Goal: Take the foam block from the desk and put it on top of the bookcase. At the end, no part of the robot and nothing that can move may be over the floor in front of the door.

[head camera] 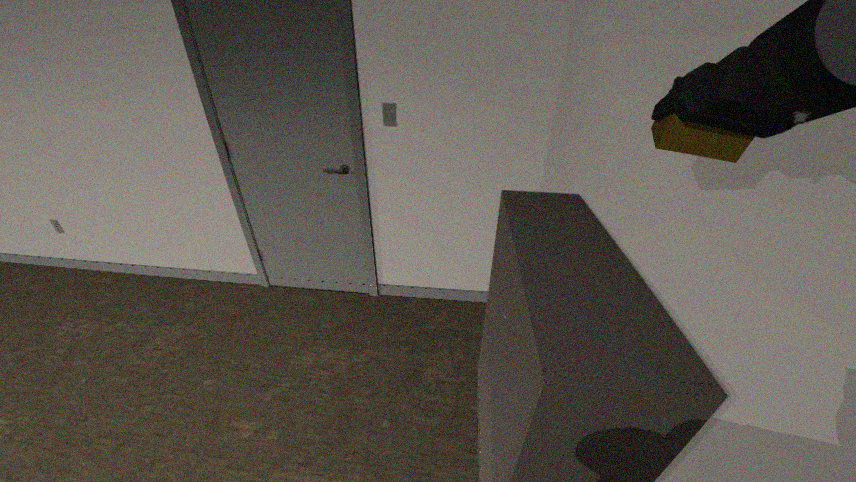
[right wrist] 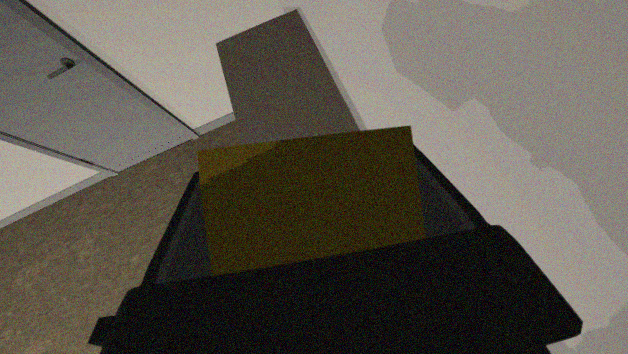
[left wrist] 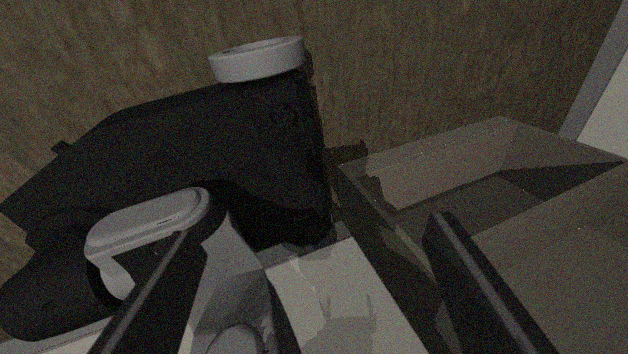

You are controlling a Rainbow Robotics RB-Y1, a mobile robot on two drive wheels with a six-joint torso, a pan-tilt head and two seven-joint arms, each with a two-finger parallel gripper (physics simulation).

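Places are measured from the robot's base along level axes (x back, y left, z down), in millimetres.
Pixels of known places: left gripper, fingertip midpoint: [left wrist: 309, 235]; right gripper, fingertip midpoint: [head camera: 695, 121] [right wrist: 304, 168].
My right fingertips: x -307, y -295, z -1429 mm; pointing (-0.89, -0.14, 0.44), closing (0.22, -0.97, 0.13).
Observation:
Behind a point stands the place of what it marks.
The yellow foam block [head camera: 697, 143] @[x -264, y -276, z -1410 mm] [right wrist: 315, 200] @[x -285, y -294, z -1447 mm] is held in the air between the fingers of my right gripper [head camera: 712, 123] @[x -307, y -295, z -1429 mm] [right wrist: 304, 168] @[x -307, y -295, z -1429 mm]. In the head view it appears above and right of the bookcase, against the wall. The dark brown bookcase [head camera: 599, 299] @[x -386, y -302, z -1061 mm] [left wrist: 560, 240] @[x -799, y -429, z -454 mm] [right wrist: 285, 75] @[x -735, y -329, z -1061 mm] shows its bare top in the head view, with a dark shadow near the bottom; part of its top shows beyond the block in the right wrist view. My left gripper [left wrist: 309, 235] @[x 54, y 249, z -581 mm] is open and empty, with part of the bookcase behind its right finger. The desk does not show.
The grey door [head camera: 287, 149] @[x -1592, y 949, z -1029 mm] [right wrist: 55, 95] @[x -1590, y 864, z -812 mm] is closed, left of the bookcase in the head view. Brown floor [head camera: 239, 371] @[x -875, y 1133, z -1 mm] lies in front of it. A pale wall [head camera: 748, 269] @[x -278, y -446, z -1223 mm] runs along the bookcase's right side. My black base [left wrist: 225, 140] @[x 122, y 138, z -169 mm] shows in the left wrist view, close to the bookcase.

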